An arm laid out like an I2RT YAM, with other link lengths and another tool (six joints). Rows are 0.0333 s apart.
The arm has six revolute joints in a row. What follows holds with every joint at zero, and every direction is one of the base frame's.
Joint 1 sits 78.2 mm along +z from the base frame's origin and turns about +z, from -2.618 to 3.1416 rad.
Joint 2 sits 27 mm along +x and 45.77 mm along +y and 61.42 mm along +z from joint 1 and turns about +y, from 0 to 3.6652 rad.
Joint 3 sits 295.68 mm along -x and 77.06 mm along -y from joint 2 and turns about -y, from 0 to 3.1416 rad.
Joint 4 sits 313.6 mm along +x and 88.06 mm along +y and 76.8 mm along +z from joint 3 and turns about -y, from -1.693 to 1.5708 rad.
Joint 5 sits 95.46 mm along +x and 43.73 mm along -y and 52.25 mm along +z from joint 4 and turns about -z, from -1.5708 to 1.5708 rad.
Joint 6 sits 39.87 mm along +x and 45.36 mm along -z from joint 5 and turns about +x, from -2.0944 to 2.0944 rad.
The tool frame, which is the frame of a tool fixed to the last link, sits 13 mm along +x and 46 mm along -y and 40 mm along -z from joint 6; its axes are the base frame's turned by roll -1.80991, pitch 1.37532 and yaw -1.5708 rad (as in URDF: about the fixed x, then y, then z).
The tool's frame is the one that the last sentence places.
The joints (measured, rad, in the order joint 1, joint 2, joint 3, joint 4, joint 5, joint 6), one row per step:
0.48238 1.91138 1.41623 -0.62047 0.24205 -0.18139
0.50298 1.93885 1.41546 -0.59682 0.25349 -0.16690
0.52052 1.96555 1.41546 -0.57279 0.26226 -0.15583
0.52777 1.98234 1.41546 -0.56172 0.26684 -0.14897
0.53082 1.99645 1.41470 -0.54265 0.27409 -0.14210
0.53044 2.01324 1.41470 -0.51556 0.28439 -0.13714
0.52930 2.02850 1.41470 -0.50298 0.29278 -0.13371
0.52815 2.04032 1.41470 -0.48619 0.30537 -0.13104
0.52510 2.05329 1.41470 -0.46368 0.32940 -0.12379
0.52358 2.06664 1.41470 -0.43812 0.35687 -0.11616
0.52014 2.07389 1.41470 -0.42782 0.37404 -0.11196
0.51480 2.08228 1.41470 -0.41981 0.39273 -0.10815
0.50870 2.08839 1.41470 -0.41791 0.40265 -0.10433
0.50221 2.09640 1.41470 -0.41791 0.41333 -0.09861
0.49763 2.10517 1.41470 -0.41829 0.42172 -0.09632
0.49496 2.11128 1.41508 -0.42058 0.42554 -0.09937
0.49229 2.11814 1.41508 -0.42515 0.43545 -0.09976
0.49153 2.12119 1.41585 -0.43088 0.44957 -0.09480
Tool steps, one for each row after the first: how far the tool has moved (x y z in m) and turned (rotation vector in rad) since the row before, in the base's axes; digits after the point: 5 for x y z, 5 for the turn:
-0.00053 0.01088 -0.01155 -0.00414 -0.00105 0.00296
-0.00010 0.00963 -0.01110 -0.00276 -0.00173 0.00409
0.00001 0.00411 -0.00723 -0.00308 0.00276 -0.00070
0.00139 0.00247 -0.00588 -0.00015 -0.00708 -0.00604
0.00320 0.00141 -0.00639 -0.00029 -0.01370 -0.00916
0.00169 0.00012 -0.00628 -0.00612 -0.00161 -0.00778
0.00205 0.00012 -0.00430 -0.00588 -0.01010 -0.00899
0.00269 -0.00087 -0.00415 -0.00998 -0.01946 -0.01996
0.00255 -0.00016 -0.00406 -0.01091 -0.02338 -0.02047
0.00145 -0.00161 -0.00221 -0.00934 -0.01062 -0.01488
0.00154 -0.00270 -0.00272 -0.01244 -0.00828 -0.01716
0.00109 -0.00307 -0.00237 -0.00758 -0.00113 -0.01381
0.00082 -0.00338 -0.00334 -0.00899 0.00159 -0.01604
0.00056 -0.00248 -0.00372 -0.00969 0.00407 -0.01022
0.00039 -0.00153 -0.00248 -0.00851 0.00594 -0.00187
-0.00018 -0.00192 -0.00274 -0.01349 0.00590 -0.00665
-0.00076 -0.00108 -0.00065 -0.01237 0.00005 -0.01081

